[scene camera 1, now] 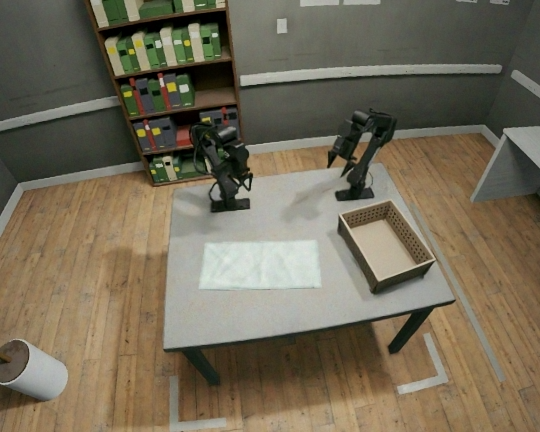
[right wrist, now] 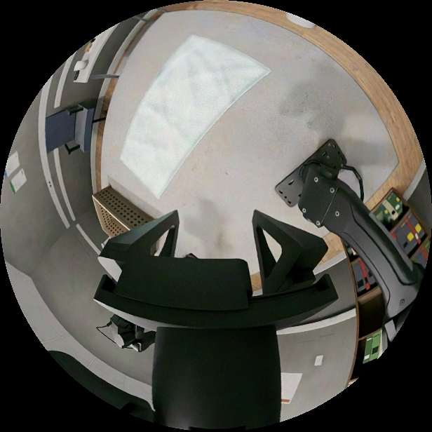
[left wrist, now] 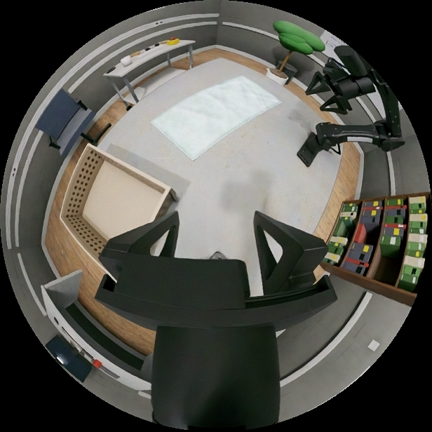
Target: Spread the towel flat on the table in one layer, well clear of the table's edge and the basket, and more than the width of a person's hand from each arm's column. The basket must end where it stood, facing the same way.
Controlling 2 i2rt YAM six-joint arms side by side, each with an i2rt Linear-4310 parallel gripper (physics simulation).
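Observation:
The pale mint towel (scene camera 1: 260, 265) (left wrist: 217, 116) (right wrist: 185, 110) lies as a flat rectangle with faint creases on the grey table (scene camera 1: 250, 315). Its outline is straight, with no flap or lump showing; the number of layers cannot be told. It lies apart from the table's edges, the basket and both arm bases. The tan basket (scene camera 1: 402, 277) (left wrist: 85, 175) (right wrist: 120, 207) stands upright to the towel's right in scene camera 1. My left gripper (scene camera 1: 336, 171) (left wrist: 216, 216) is open and empty, raised near its own column. My right gripper (right wrist: 215, 215) (left wrist: 313, 101) is open and empty, raised beside its own column.
Both arm bases (scene camera 1: 230, 204) (scene camera 1: 355, 194) stand near the table's back edge. A bookshelf (scene camera 1: 234, 75) stands behind the table. Bare table lies between the towel and the basket, and in front of the towel. A white bin (scene camera 1: 45, 372) stands on the floor at the lower left.

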